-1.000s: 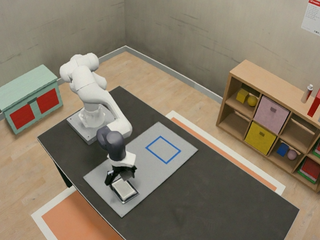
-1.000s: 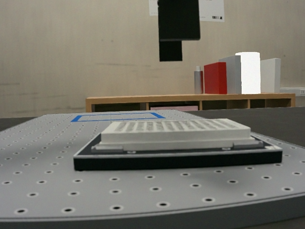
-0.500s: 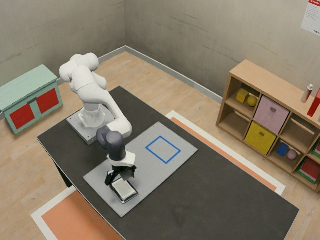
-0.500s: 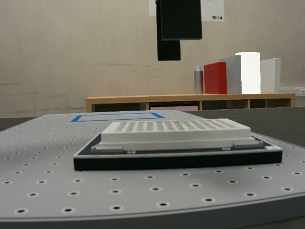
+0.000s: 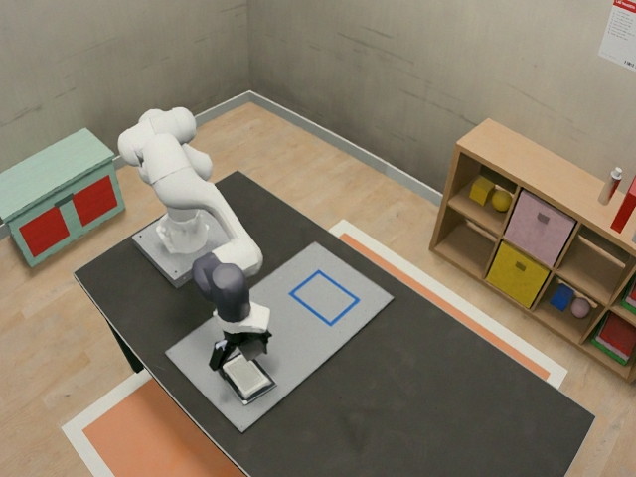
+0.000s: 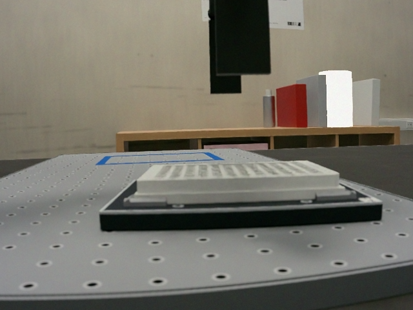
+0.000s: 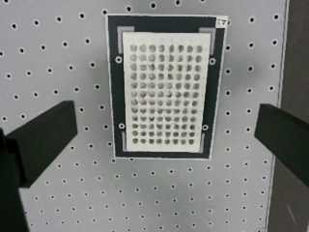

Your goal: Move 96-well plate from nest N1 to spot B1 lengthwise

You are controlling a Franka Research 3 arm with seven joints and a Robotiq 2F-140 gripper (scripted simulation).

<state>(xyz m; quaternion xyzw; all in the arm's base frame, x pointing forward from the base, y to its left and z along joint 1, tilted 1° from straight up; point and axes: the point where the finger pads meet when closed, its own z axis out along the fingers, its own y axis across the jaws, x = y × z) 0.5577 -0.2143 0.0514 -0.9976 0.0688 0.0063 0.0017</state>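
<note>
The white 96-well plate is 7 cm below my hand. The rest, counted from my hand: dark plate nest: 9 cm below.
</note>
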